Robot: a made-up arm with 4 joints. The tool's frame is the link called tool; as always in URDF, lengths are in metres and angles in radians. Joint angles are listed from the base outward. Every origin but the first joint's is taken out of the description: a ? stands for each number. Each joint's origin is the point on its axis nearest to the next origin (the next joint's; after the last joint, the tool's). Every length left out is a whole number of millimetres.
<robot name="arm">
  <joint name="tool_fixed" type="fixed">
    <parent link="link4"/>
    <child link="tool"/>
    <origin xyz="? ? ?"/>
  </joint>
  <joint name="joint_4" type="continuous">
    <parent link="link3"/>
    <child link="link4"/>
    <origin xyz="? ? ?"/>
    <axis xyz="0 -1 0"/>
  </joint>
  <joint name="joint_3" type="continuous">
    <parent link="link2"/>
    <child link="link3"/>
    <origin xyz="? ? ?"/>
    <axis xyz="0 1 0"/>
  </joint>
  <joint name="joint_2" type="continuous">
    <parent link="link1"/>
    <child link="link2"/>
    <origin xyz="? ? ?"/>
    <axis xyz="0 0 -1"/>
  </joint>
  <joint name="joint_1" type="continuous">
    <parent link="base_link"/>
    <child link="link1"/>
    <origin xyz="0.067 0 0.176"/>
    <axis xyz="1 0 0"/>
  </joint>
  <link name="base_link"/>
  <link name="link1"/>
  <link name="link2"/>
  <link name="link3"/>
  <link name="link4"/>
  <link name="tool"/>
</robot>
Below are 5 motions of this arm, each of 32 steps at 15 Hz.
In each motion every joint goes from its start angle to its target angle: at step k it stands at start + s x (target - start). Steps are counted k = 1, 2, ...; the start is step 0. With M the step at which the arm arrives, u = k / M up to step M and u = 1 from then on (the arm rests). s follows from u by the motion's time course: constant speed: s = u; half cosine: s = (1 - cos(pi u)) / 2; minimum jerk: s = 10 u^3 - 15 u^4 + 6 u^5.
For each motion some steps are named. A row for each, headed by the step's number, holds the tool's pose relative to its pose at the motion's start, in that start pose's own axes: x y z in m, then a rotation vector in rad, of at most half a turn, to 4 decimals.
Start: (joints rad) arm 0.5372 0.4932 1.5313 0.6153
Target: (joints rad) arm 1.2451 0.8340 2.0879 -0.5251
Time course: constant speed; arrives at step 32
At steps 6, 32:
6: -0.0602 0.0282 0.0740 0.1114 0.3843 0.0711
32: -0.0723 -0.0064 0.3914 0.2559 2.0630 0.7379

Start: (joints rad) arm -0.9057 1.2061 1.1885 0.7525
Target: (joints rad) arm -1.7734 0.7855 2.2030 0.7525
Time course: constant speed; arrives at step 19
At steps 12, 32:
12: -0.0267 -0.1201 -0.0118 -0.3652 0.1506 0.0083
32: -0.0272 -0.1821 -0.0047 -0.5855 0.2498 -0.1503

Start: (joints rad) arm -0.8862 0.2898 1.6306 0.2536
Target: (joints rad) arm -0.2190 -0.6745 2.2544 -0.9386
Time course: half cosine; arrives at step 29
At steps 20, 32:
20: -0.1927 -0.1302 -0.0407 -0.9712 1.2670 0.1078
32: -0.1913 -0.1574 -0.0630 -1.2742 1.4619 -0.1038

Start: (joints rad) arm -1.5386 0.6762 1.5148 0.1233
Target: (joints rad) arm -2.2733 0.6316 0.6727 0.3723
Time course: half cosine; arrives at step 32
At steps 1, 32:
1: 0.0010 -0.0002 -0.0001 -0.0004 -0.0037 -0.0013
32: 0.2932 -0.2193 0.1948 -0.4585 -1.5037 -0.4474

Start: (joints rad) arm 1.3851 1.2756 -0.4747 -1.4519
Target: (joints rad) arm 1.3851 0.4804 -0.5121 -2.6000
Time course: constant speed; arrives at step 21
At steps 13, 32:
13: -0.1208 0.0011 -0.0490 -0.4864 0.6734 0.1241
32: -0.1690 0.0007 -0.0872 -0.8350 1.0491 0.0320

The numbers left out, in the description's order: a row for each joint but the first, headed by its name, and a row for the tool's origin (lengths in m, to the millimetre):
tool: -0.114 0 -0.077
joint_4: 0.117 0 -0.1
joint_3: 0.003 0.339 0
joint_2: 0 -0.082 -0.123

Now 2 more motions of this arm.
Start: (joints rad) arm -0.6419 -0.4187 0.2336 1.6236
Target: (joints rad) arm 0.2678 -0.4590 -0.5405 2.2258
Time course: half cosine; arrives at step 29
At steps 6, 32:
6: 0.0519 0.0297 -0.0293 0.0134 -0.1781 -0.0838
32: 0.5870 -0.0265 -0.0039 -0.4155 -1.6737 -0.8347

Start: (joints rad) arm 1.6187 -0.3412 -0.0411 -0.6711
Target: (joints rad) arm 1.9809 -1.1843 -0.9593 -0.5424
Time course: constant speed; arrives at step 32
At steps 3, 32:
3: -0.0162 0.0053 -0.0056 -0.0170 -0.1107 0.0834
32: -0.1736 0.0054 -0.0434 0.1919 -1.2322 0.9169

